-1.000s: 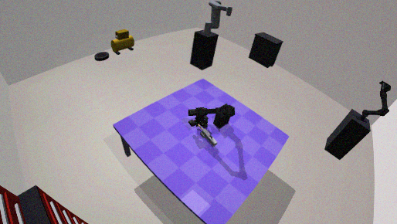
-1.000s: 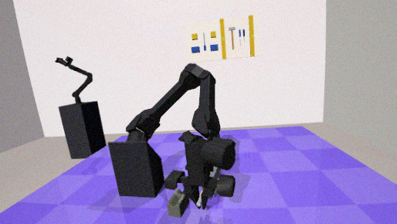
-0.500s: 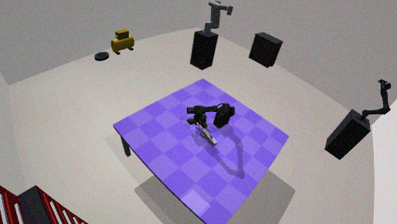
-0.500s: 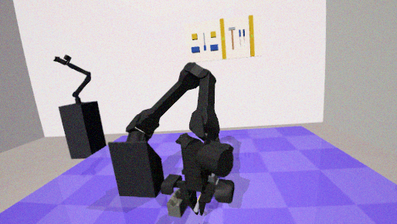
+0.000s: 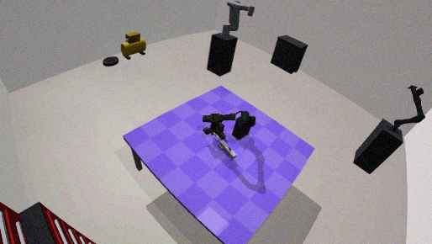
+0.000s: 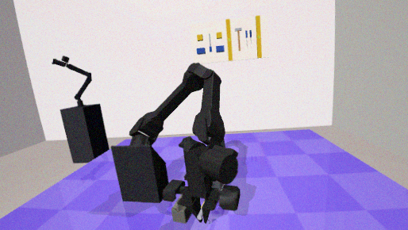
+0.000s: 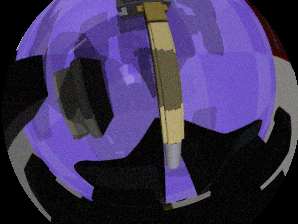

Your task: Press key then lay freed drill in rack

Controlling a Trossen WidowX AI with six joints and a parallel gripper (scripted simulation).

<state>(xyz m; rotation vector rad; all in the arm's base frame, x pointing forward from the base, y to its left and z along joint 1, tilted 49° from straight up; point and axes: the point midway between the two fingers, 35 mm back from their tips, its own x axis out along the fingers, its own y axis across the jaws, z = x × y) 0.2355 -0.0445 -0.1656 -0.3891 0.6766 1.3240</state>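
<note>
Now: the tan drill 4 cm to the left of my gripper tip, 3 cm above it and 1 cm ahead of it. The rest, counted from my gripper tip: grey-green rack: 6 cm behind, 5 cm to the left.
</note>
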